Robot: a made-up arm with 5 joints. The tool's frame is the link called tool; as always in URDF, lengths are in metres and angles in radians. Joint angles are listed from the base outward. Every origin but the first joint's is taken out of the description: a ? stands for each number. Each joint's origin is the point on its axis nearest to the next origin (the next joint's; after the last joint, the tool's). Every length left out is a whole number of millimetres.
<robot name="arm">
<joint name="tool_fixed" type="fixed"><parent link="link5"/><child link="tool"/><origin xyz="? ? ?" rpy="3.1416 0 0"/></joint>
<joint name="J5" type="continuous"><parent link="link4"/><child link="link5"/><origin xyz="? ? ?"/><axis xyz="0 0 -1"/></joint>
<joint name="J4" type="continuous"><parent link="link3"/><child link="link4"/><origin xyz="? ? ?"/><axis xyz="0 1 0"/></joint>
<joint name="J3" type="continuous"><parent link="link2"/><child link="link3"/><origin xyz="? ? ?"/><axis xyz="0 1 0"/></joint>
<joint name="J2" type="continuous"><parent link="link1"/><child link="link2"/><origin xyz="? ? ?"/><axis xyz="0 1 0"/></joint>
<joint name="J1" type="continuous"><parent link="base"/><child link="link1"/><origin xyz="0 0 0.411"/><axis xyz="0 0 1"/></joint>
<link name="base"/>
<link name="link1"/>
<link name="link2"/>
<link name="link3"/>
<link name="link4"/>
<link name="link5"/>
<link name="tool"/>
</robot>
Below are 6 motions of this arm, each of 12 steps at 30 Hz.
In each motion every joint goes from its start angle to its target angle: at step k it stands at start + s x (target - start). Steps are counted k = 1, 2, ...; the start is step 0. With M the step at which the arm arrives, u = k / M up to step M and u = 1 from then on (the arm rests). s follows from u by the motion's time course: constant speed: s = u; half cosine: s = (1 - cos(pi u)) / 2; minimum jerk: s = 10 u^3 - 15 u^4 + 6 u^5.
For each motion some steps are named. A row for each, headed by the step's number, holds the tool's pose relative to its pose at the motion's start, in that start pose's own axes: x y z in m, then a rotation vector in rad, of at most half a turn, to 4 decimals.
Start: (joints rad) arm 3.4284 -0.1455 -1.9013 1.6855 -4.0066
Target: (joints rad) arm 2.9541 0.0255 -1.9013 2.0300 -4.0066
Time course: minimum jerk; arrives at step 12
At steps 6, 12:
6: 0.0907 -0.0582 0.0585 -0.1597 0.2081 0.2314
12: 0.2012 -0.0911 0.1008 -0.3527 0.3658 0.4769

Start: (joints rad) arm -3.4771 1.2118 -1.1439 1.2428 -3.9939
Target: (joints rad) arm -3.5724 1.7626 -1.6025 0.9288 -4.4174
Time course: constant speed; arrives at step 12
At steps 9, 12:
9: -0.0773 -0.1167 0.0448 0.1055 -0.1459 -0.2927
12: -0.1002 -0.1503 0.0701 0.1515 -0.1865 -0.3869

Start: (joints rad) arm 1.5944 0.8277 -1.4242 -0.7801 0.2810
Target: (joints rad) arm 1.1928 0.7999 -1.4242 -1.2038 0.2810
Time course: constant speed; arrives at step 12
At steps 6, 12:
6: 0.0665 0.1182 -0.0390 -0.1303 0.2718 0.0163
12: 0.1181 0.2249 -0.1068 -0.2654 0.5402 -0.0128

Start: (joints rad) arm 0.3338 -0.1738 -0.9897 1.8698 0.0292
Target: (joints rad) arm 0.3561 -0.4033 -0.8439 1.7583 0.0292
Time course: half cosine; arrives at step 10
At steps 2, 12:
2: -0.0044 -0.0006 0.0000 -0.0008 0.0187 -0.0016
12: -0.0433 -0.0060 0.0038 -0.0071 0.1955 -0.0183

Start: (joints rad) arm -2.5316 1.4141 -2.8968 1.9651 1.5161
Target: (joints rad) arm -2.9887 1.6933 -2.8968 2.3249 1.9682
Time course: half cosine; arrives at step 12
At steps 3, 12:
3: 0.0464 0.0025 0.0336 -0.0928 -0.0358 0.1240
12: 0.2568 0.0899 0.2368 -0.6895 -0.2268 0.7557

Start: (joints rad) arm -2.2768 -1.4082 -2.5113 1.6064 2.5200
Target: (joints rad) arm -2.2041 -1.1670 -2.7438 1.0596 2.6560
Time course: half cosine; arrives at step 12
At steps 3, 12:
3: -0.0084 -0.0137 0.0021 0.0391 -0.0689 0.0274
12: -0.0364 -0.0823 0.0054 0.2499 -0.4788 0.1951

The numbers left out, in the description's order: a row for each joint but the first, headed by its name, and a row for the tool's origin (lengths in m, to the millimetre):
tool: 0 0 0
J5: 0.1 0 -0.128
J4: 0.082 0 -0.361
J3: 0.058 0 0.307
J2: 0 0 0

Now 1 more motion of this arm.
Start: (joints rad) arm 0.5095 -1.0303 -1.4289 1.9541 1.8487
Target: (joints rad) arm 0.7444 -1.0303 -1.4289 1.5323 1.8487
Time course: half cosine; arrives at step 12
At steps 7, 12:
7: -0.0210 -0.0244 -0.0312 0.2306 -0.1576 -0.1191
12: -0.0322 -0.0339 -0.0534 0.3611 -0.2645 -0.1785

